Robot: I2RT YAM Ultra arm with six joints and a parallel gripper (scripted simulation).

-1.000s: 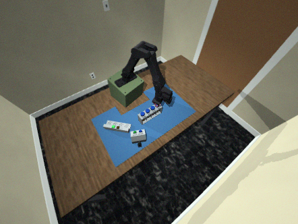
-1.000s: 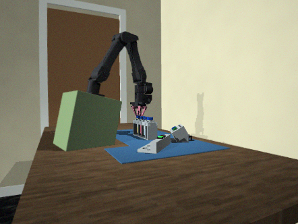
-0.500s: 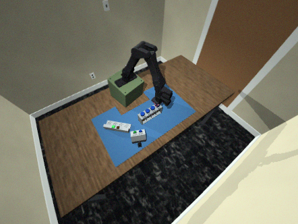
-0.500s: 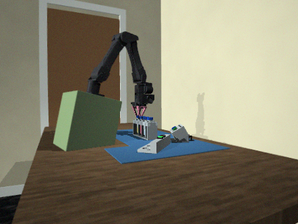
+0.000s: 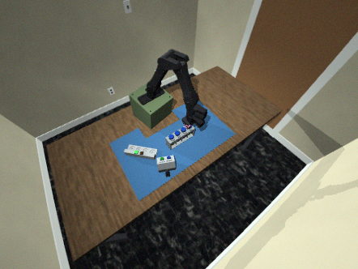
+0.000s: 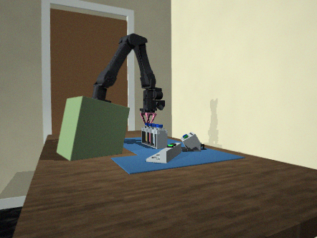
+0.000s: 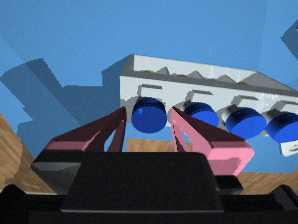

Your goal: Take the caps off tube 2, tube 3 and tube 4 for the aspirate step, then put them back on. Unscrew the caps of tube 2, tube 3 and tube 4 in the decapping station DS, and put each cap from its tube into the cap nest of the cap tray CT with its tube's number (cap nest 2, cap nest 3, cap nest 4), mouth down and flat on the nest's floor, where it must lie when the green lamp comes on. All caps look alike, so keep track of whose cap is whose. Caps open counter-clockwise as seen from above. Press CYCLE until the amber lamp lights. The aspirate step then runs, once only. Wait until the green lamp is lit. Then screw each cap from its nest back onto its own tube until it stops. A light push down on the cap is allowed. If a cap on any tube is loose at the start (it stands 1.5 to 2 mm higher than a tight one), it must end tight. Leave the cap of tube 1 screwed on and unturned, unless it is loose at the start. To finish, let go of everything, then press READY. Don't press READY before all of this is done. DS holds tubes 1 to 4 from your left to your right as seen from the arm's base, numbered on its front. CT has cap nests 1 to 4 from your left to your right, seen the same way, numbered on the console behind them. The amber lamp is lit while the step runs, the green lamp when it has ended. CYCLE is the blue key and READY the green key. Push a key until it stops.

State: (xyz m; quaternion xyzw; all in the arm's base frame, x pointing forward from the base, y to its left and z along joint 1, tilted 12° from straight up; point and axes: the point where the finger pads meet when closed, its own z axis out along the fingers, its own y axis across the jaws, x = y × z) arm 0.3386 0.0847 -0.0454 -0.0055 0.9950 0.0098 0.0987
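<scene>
My gripper is now 5 cm short of the green key, 29 cm to the left of it and 5 cm above it. Also, from my hand: blue cycle key 7 cm ahead, 26 cm to the right, 5 cm below; then key box 7 cm ahead, 28 cm to the right, 6 cm below.
</scene>
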